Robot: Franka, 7 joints.
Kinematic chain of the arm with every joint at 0, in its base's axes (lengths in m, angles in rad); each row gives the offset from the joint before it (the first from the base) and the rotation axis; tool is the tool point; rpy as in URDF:
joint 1: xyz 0 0 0.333 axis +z
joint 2: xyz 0 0 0 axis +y
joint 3: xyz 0 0 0.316 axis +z
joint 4: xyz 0.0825 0 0 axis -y
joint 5: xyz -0.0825 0 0.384 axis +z
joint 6: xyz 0 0 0 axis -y
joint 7: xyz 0.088 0 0 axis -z
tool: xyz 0 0 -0.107 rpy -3.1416 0 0
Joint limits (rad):
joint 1: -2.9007..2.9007
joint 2: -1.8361..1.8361
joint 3: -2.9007..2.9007
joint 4: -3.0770..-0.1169
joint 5: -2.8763..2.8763
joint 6: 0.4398..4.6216
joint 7: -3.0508..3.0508
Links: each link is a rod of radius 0.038 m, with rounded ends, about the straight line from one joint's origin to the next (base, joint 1, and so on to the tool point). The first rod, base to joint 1, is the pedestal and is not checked.
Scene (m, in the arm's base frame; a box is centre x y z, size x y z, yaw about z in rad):
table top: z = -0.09
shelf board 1: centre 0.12 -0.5 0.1 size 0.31 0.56 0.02 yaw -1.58
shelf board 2: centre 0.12 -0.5 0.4 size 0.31 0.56 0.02 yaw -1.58
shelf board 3: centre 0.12 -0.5 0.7 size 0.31 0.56 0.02 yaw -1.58
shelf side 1: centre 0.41 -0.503 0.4 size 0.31 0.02 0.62 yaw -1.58
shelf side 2: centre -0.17 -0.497 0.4 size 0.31 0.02 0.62 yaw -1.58
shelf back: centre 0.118 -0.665 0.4 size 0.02 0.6 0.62 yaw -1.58
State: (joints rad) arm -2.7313 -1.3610 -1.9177 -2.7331 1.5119 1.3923 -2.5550
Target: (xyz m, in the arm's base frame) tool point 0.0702 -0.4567 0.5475
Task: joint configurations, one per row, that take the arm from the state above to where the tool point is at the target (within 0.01 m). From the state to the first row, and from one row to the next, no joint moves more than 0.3 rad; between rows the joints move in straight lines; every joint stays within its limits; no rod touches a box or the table.
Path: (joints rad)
1: -2.4414 -1.2840 -1.6195 -2.7517 1.4842 1.3181 -2.5550
2: -2.1514 -1.2071 -1.3214 -2.7703 1.4564 1.2440 -2.5550
3: -1.8615 -1.1301 -1.0232 -2.7889 1.4287 1.1698 -2.5550
4: -1.5715 -1.0532 -0.7250 -2.8075 1.4010 1.0957 -2.5550
5: -1.2816 -0.9762 -0.4269 -2.8261 1.3732 1.0215 -2.5550
6: -1.2765 -0.7463 -0.4061 -2.6502 1.4700 1.1807 -2.5550
7: -1.2715 -0.5164 -0.3854 -2.4744 1.5667 1.3399 -2.5550
8: -1.2664 -0.2865 -0.3646 -2.2985 1.6635 1.4991 -2.5550

